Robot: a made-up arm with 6 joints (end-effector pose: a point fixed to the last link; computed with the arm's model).
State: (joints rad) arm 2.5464 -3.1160 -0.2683 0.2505 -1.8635 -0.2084
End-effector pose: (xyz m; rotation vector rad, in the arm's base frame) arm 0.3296 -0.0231 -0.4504 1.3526 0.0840 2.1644
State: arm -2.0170 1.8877 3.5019 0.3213 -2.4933 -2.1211
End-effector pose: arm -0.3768 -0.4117 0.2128 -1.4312 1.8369 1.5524
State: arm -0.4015 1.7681 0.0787 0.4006 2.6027 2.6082
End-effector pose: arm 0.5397 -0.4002 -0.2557 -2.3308 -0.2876 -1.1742
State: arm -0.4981 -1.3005 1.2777 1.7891 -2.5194 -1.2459
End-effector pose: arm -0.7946 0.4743 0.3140 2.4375 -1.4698 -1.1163
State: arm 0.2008 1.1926 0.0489 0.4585 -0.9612 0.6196
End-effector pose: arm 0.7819 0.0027 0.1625 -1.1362 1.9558 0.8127
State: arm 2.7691 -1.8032 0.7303 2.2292 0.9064 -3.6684
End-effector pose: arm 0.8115 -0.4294 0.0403 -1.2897 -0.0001 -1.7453
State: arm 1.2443 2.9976 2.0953 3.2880 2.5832 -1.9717
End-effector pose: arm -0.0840 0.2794 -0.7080 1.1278 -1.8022 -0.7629
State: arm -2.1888 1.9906 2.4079 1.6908 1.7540 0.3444
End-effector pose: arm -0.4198 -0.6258 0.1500 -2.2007 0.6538 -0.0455
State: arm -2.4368 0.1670 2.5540 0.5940 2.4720 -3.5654
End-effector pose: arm 0.0275 0.2094 0.8798 -0.1950 1.4489 -0.4445
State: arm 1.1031 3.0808 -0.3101 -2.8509 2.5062 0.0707
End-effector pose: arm -0.2410 -0.1138 -0.3730 -2.4479 -1.2783 -0.3084
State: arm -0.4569 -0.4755 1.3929 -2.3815 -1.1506 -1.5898
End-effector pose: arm -0.1743 0.2238 0.9957 1.0528 1.2609 1.7407
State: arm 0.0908 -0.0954 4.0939 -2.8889 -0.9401 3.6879
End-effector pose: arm -0.2456 0.1439 0.5595 -0.5449 1.0266 0.6536
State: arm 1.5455 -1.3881 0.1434 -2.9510 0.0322 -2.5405
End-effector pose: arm -0.1825 -0.5731 0.5252 0.5363 -1.4550 0.6365
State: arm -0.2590 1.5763 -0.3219 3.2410 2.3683 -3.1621
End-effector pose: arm 0.5544 0.0291 -0.1097 -0.1331 -2.0161 -0.1161
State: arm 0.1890 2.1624 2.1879 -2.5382 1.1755 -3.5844
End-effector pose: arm 0.7545 0.2877 -0.2990 -0.2253 0.9697 -0.4154
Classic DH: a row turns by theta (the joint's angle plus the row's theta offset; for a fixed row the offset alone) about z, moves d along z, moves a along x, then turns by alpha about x. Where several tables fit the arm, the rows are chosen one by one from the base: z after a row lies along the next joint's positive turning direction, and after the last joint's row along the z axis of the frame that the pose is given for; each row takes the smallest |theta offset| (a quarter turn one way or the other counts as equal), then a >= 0, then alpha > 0; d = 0 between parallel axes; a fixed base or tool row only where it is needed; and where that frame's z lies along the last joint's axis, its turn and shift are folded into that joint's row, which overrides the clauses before.
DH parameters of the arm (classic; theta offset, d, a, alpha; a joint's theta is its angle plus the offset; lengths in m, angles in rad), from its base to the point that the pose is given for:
joint 1: 0 0.143 0 -1.5708
joint 2: -1.5708 0 0.631 3.1416
joint 3: 0 0 0 -1.5708
joint 4: 0 -0.269 0 1.5708
joint 5: 0 0.171 0 -1.5708
joint 6: 1.5708 0 0 1.5708
tool (fixed): -1.5708 0 0 0

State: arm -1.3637 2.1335 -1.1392 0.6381 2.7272 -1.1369
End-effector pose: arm -0.0823 -0.2765 -0.2594 1.8580 -0.7301 -1.1564
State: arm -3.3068 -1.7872 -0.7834 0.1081 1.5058 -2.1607
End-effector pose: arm 0.5087 0.0875 0.2443 -0.9656 -0.4513 -0.5554
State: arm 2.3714 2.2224 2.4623 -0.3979 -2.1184 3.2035
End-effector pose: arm -0.4492 0.6554 -0.2401 0.0584 1.3691 -0.7739
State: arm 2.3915 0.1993 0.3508 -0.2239 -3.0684 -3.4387
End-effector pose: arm -0.1765 0.3923 0.7646 0.1518 0.1851 -0.7710
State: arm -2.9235 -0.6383 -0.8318 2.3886 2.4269 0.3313
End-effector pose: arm 0.1144 -0.1025 0.7128 -1.0567 0.4435 -0.0599
